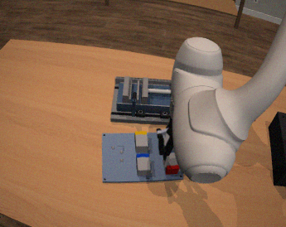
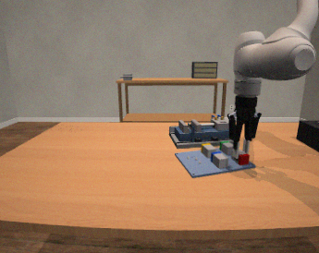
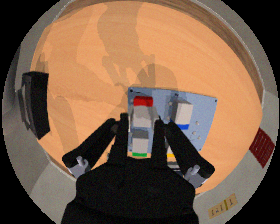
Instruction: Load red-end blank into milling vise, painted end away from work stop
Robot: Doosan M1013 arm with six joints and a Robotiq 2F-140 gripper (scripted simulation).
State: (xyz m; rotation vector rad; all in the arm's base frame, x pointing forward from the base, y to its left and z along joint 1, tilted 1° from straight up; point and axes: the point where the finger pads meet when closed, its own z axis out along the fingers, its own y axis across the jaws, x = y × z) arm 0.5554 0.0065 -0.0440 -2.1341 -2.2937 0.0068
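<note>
The blue-ended blank is 90 mm ahead of my hand and 30 mm below it. Also, from my hand: green-ended blank (10 mm ahead, 90 mm to the right, 30 mm below); then yellow-ended blank (100 mm ahead, 80 mm to the right, 30 mm below); then hose block (50 mm behind, 270 mm to the right, 20 mm above).
</note>
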